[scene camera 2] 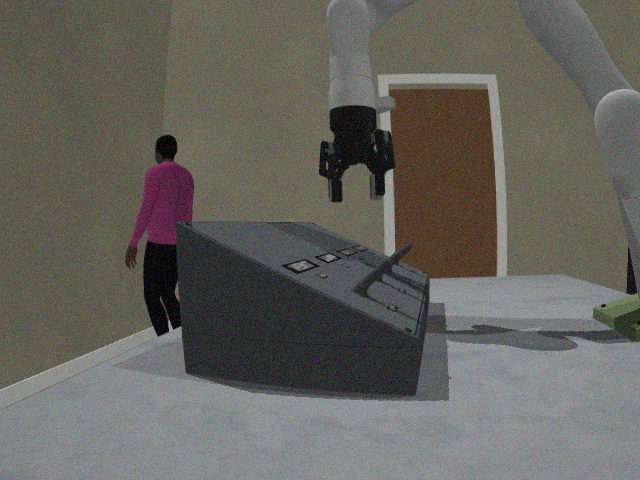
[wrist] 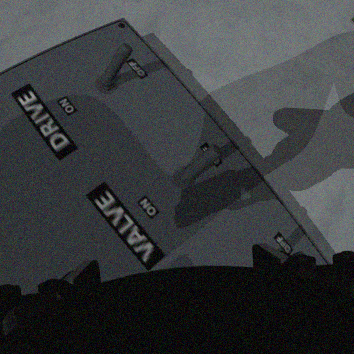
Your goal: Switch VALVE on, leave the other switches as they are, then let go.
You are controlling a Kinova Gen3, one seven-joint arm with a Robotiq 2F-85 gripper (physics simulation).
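Places are measured from the arm's base along level axes (x ahead, y left, z up), in metres.
Where they show: gripper, fingertip midpoint: (scene camera 2: 355, 201).
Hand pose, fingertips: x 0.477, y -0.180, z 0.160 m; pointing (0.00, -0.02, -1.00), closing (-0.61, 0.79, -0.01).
Each offset is from my fingertips to the centre of the thing. "spot": to the spot under its first point. Level surfaces: height alone.
A dark grey sloped switch panel @[dx +0.034, dy +0.013, dz -0.141 m] (scene camera 2: 299, 320) (wrist: 30, 165) stands on the table. In the wrist view the VALVE label @[dx +0.011, dy -0.043, dz -0.082 m] (wrist: 125, 226) lies near the middle, and its lever @[dx -0.068, dy -0.018, dz -0.092 m] (wrist: 196, 166) leans to the OFF side, partly covering its OFF tag. The DRIVE lever @[dx -0.104, dy -0.132, dz -0.092 m] (wrist: 117, 67) also leans toward its OFF tag. Another OFF tag @[spot: dx -0.050, dy +0.103, dz -0.128 m] (wrist: 283, 243) shows at lower right, with its lever largely hidden behind the gripper. In the scene view a lever @[dx +0.005, dy +0.211, dz -0.092 m] (scene camera 2: 383, 269) sticks up from the slope; its label is unreadable. My gripper (scene camera 2: 356, 191) (wrist: 176, 270) is open and empty, above the panel, touching no lever.
A green block-like object (scene camera 2: 615, 313) lies at the right edge of the table @[dz -0.202 m] (scene camera 2: 516, 413). A person in a pink top (scene camera 2: 169, 204) stands behind the panel at left. A brown door (scene camera 2: 442, 180) is in the back wall. The arm's shadow falls across the panel and table.
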